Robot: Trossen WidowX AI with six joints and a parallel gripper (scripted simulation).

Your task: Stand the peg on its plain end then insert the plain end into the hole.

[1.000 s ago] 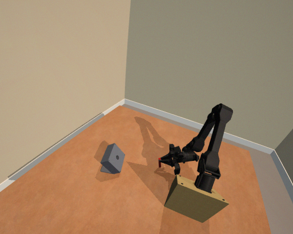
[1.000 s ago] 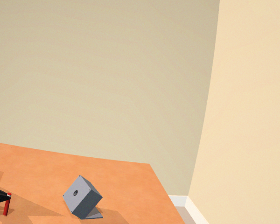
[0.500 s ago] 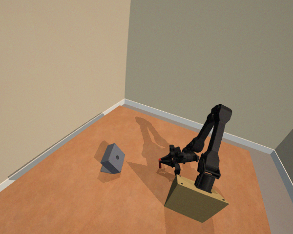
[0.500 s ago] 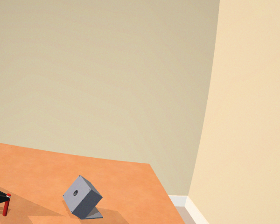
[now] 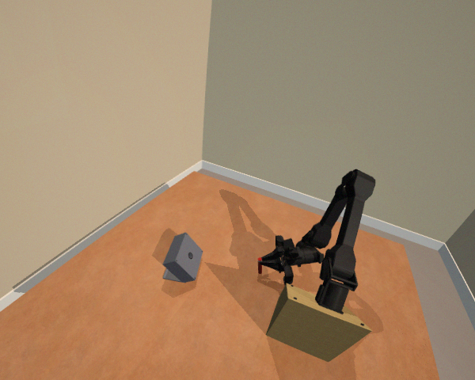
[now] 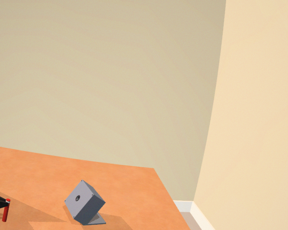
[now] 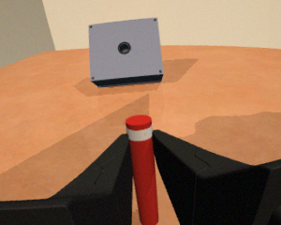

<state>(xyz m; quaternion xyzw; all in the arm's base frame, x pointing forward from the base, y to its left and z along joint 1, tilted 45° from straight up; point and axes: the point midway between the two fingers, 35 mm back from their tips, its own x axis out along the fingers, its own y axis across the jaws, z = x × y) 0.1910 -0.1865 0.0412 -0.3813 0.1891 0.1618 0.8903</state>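
Right now the red peg is 1 cm below my gripper tip. The rest, counted from my gripper tip: grey sloped panel: 24 cm ahead, 11 cm to the left, 1 cm below.
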